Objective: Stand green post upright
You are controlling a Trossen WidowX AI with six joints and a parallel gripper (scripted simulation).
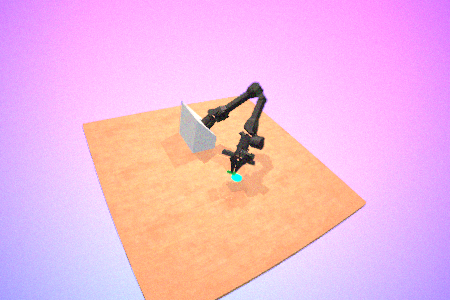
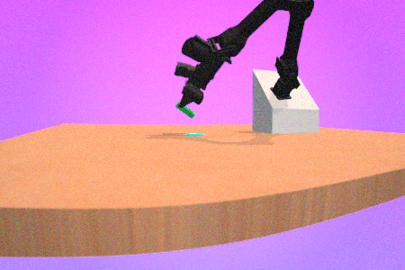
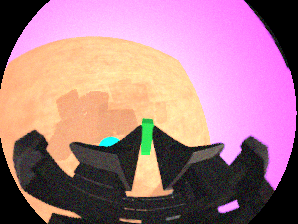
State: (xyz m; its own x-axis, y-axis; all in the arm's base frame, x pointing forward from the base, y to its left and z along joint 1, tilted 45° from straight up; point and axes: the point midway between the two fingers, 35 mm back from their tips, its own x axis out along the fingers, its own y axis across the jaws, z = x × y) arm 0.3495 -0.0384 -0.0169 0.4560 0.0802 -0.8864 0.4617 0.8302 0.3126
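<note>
Now: the cyan circle 90 mm below my gripper tip, 70 mm to the left of it and 20 mm behind it. Also, from my gripper tip: green post: 20 mm behind, 10 mm below.
</note>
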